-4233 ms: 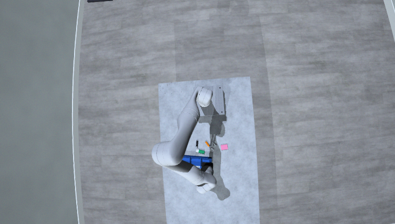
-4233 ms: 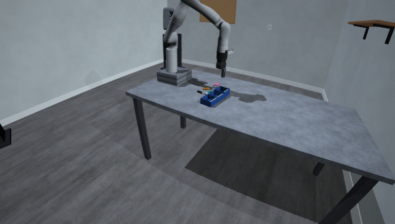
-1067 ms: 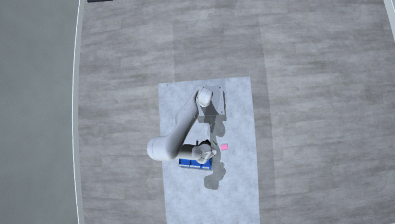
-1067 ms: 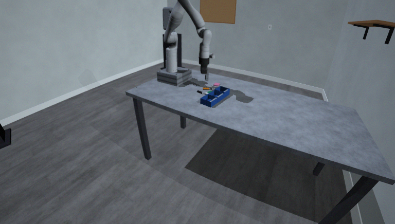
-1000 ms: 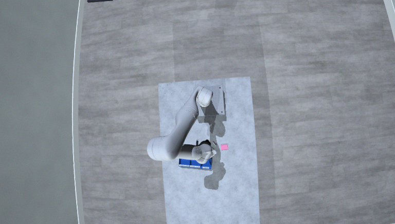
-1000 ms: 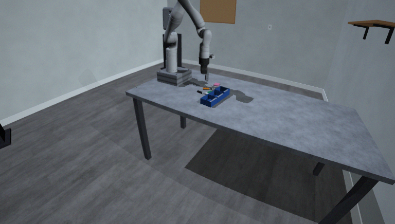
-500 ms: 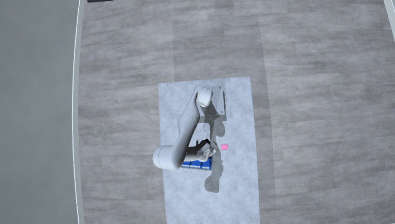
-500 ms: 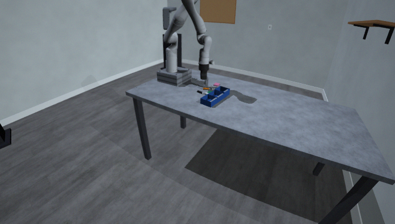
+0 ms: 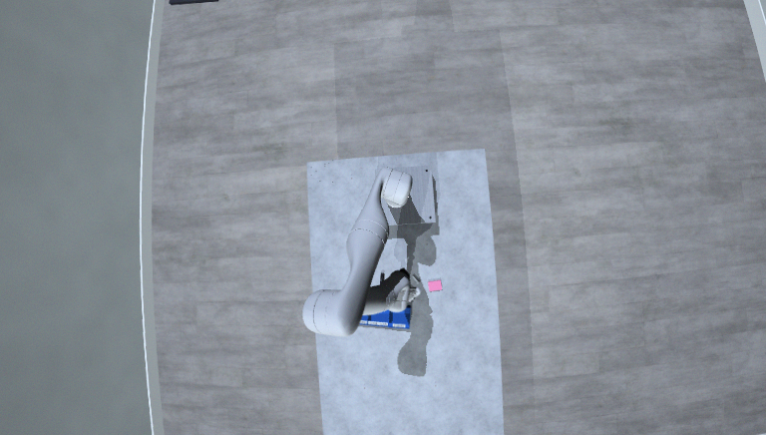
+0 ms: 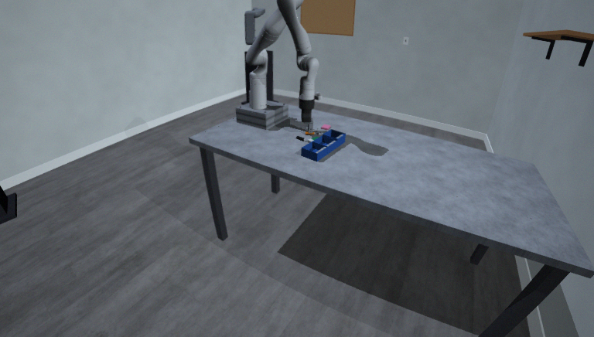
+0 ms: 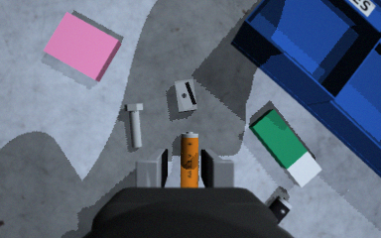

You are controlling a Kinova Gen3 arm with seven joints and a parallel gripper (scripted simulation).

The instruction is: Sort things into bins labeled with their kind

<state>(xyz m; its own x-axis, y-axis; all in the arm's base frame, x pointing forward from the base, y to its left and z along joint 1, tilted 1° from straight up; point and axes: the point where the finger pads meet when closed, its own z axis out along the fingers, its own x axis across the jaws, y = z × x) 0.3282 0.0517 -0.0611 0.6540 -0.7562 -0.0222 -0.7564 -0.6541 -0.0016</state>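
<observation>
Now: hand 2 cm above the orange battery. From my hand the other things lie so: grey block (4 cm ahead, 4 cm to the left, 2 cm below); black battery (1 cm ahead, 9 cm to the right, 2 cm below); grey rod (5 cm to the left, 3 cm below).
</observation>
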